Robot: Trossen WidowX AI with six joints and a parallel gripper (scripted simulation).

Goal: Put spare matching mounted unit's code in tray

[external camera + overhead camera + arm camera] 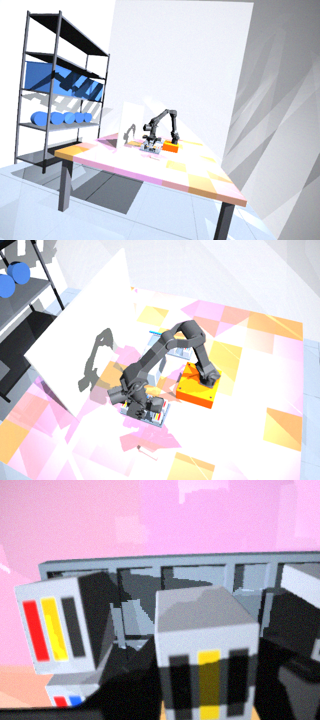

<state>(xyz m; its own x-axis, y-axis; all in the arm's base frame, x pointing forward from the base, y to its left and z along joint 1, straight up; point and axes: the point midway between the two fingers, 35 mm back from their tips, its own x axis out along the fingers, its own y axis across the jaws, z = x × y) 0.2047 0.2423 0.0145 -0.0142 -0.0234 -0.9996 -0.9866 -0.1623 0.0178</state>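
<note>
The shallow grey tray lies 39 cm to the right of my gripper tip, 14 cm ahead of it and 5 cm below it. From my gripper tip the other things lie so: white mounted unit (21 cm to the right, 8 cm ahead); then white upright panel (33 cm ahead, 19 cm to the right, 17 cm above); then spare block (2 cm above).
</note>
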